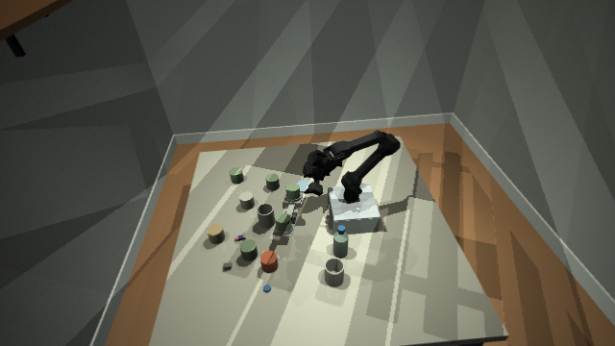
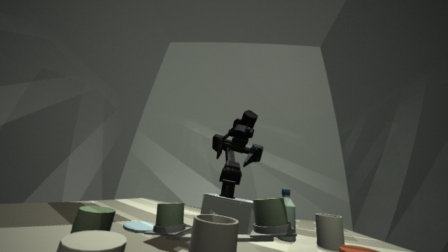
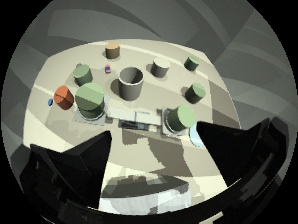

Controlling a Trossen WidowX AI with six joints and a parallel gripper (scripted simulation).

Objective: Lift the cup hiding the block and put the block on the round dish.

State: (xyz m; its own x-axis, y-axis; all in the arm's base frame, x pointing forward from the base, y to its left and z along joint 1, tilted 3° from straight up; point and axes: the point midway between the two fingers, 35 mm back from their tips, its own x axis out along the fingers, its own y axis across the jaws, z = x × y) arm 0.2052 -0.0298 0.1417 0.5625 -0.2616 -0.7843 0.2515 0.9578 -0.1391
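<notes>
Right now my gripper tip is 190 mm above the grey block, 150 mm to the left of it and 30 mm short of it. The rest, counted from my gripper tip: small balance 190 mm below, 80 mm ahead, 30 mm to the right; then orange cup 240 mm ahead, 220 mm to the left, 190 mm below; then round dish 240 mm to the right, 230 mm below, 50 mm behind.
</notes>
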